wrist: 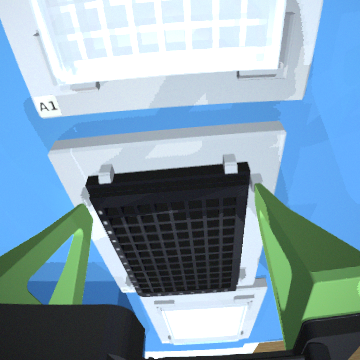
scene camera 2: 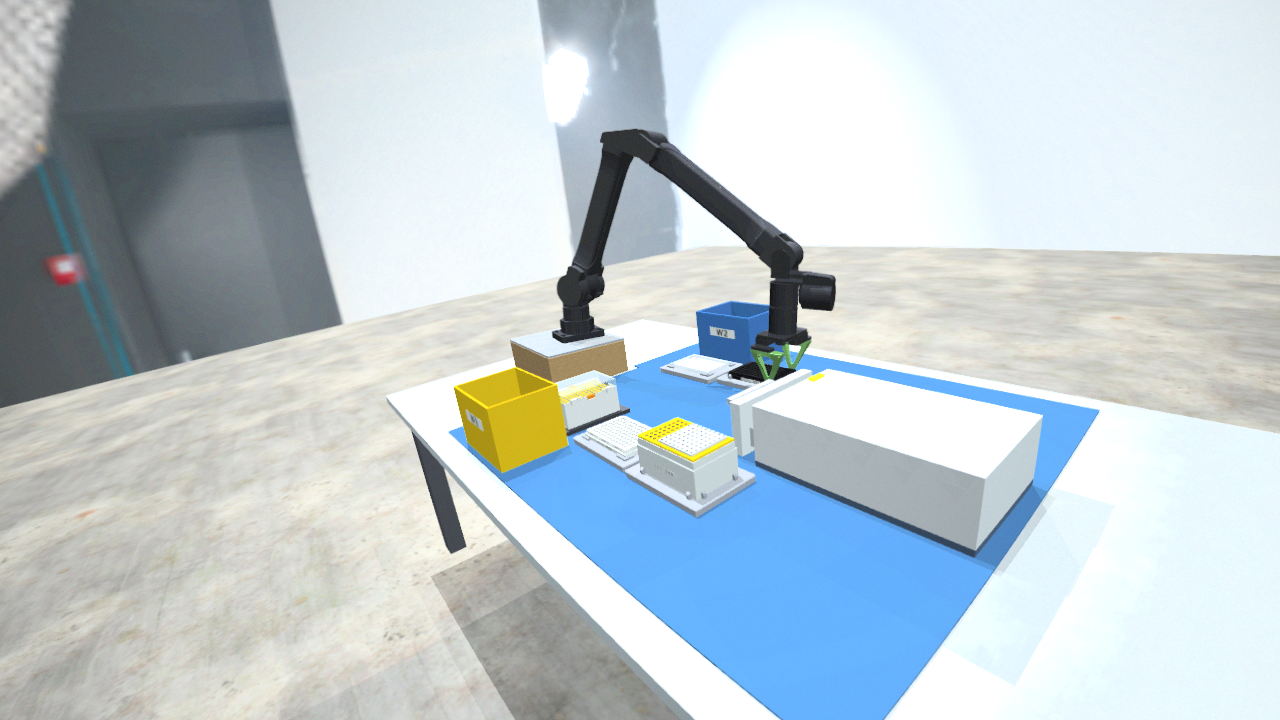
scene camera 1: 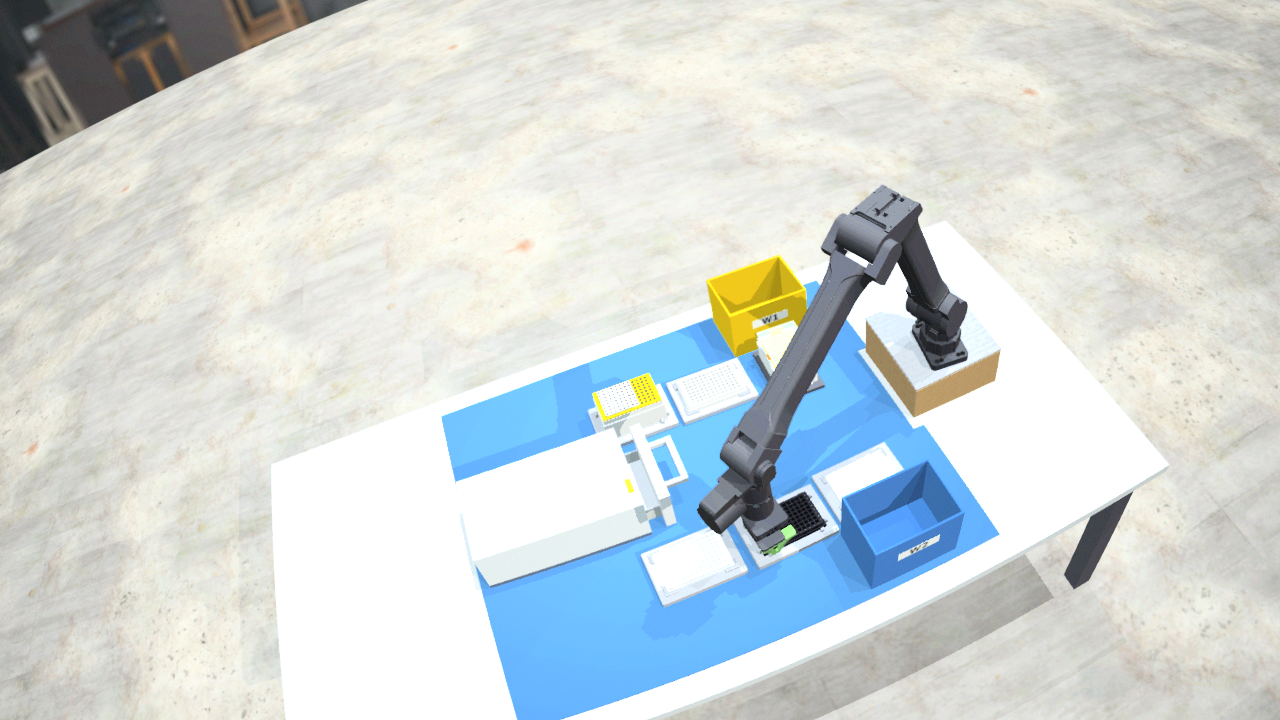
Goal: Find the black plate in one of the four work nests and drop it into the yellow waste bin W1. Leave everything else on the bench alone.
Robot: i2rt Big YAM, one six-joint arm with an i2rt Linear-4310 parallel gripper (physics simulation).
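Pixels of known places: gripper, between the fingertips: [wrist: 167, 201] [scene camera 2: 780, 376] [scene camera 1: 763, 533]; arm's base, origin of its link: [scene camera 2: 578, 336] [scene camera 1: 939, 344].
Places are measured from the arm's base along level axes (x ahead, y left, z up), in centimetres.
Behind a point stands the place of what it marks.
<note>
The black plate [scene camera 1: 807, 514] {x 37.3, y 25.3, z -6.8 cm} [scene camera 2: 750, 369] {x 38.9, y 24.1, z -6.8 cm} [wrist: 175, 235] {x 43.7, y 25.6, z -6.8 cm} lies flat in a light grey nest [scene camera 1: 798, 548] {x 40.6, y 31.0, z -8.2 cm} [wrist: 165, 146] {x 49.2, y 26.5, z -8.2 cm}, between the nest's small corner tabs. My gripper [scene camera 1: 778, 540] {x 46.0, y 26.2, z -7.4 cm} [scene camera 2: 780, 365] {x 46.0, y 26.2, z -7.4 cm} [wrist: 167, 201] {x 46.0, y 26.2, z -7.4 cm} is open and low over the plate. In the wrist view its green fingers stand on either side of the plate's long edges, with a narrow gap at each side. The fingers partly hide the plate in both scene views. The yellow waste bin W1 [scene camera 1: 735, 327] {x 38.7, y -20.5, z -0.8 cm} [scene camera 2: 528, 434] {x 40.6, y -27.4, z -4.4 cm} stands at the far side of the mat and looks empty inside.
The nest labelled A1 [wrist: 170, 96] {x 51.8, y 26.5, z -8.2 cm} holds a white plate [scene camera 1: 693, 559] {x 59.3, y 28.1, z -6.8 cm}. Another white nest [scene camera 1: 859, 476] {x 25.2, y 20.0, z -7.4 cm} lies beside the blue bin W2 [scene camera 1: 881, 550] {x 26.2, y 36.1, z -9.1 cm} [scene camera 2: 716, 344] {x 21.2, y 28.4, z -5.3 cm}. A large white machine [scene camera 1: 546, 519] {x 83.0, y 17.2, z 0.8 cm} [scene camera 2: 895, 429] {x 86.8, y 6.9, z 0.8 cm}, a yellow-white tip rack [scene camera 1: 626, 398] {x 64.2, y -9.5, z -1.7 cm} [scene camera 2: 684, 438] {x 65.2, y -11.1, z -1.7 cm} and a lidded box [scene camera 2: 590, 410] {x 34.2, y -12.9, z -6.4 cm} stand on the mat.
</note>
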